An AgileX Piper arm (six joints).
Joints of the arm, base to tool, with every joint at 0 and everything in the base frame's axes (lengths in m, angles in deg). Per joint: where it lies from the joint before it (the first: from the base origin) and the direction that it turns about. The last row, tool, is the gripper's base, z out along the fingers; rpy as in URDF.
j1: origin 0 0 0.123 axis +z
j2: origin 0 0 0 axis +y
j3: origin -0.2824 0 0.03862 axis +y
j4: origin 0.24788 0 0.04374 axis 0.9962 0 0.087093
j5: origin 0 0 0 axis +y
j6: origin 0.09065 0 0.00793 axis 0.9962 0 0.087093
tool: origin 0 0 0 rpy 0 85.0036 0
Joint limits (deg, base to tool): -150..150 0..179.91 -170..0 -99.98..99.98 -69.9..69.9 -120..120
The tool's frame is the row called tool.
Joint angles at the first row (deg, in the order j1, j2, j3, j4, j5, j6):
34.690, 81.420, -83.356, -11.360, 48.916, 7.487
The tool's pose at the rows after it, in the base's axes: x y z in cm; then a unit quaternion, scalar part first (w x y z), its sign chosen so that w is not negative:
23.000 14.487 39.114 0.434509 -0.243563 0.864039 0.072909
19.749 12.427 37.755 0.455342 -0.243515 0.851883 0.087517
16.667 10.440 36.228 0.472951 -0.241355 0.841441 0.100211
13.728 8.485 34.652 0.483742 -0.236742 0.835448 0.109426
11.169 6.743 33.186 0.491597 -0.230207 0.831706 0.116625
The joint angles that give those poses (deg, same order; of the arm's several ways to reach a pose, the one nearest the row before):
34.690, 72.620, -72.394, -10.867, 43.383, 7.523
34.691, 63.790, -62.004, -10.357, 38.673, 7.545
34.690, 55.199, -52.910, -9.832, 35.463, 7.584
34.687, 46.686, -45.311, -9.293, 34.651, 7.709
34.685, 38.743, -39.391, -8.852, 35.402, 7.988

